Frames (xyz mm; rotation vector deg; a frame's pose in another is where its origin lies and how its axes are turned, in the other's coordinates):
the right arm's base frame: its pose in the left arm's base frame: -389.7 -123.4 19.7 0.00 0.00 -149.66
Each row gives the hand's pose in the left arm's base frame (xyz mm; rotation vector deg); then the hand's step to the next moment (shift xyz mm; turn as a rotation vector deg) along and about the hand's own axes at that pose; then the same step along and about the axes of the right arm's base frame.
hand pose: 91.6 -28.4 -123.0 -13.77 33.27 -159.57
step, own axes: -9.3 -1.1 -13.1 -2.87 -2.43 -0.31
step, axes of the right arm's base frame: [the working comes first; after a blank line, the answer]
step, axes of the left arm's base frame: 5.7 8.6 -12.4 2.06 3.13 0.43

-9.2 -4.6 -12.4 -3.36 -1.67 0.43
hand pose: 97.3 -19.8 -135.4 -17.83 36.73 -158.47
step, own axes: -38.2 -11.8 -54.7 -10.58 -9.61 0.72
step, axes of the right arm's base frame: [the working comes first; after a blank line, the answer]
step, axes of the left arm's base frame: 18.3 44.0 -48.1 7.94 11.38 3.50

-38.1 -28.7 -48.1 -12.60 -5.81 3.50
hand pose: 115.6 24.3 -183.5 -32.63 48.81 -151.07
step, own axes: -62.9 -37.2 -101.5 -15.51 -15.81 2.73
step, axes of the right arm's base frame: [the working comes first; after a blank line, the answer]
step, axes of the left arm's base frame: 2.0 103.6 -70.0 12.12 17.20 7.43

-54.1 -88.4 -70.0 -19.15 -8.72 7.43
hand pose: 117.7 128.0 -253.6 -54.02 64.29 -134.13
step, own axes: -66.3 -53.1 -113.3 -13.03 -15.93 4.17
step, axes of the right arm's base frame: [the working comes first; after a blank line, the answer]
step, axes of the left arm's base frame: -36.1 131.9 -36.8 11.39 15.06 9.19

-35.5 -132.1 -36.8 -17.43 -7.25 9.19
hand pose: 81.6 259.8 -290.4 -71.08 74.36 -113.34
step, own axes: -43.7 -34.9 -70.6 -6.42 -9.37 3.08
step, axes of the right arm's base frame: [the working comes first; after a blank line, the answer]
step, axes of the left arm's base frame: -37.1 82.0 2.0 6.64 7.62 6.03

-9.4 -89.6 2.0 -9.58 -3.22 6.03
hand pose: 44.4 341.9 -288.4 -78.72 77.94 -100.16
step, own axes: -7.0 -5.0 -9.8 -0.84 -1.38 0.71
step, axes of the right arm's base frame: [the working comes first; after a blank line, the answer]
step, axes of the left arm's base frame: -5.8 11.5 2.1 1.18 0.93 0.92

-0.8 -12.8 2.1 -1.49 -0.21 0.92
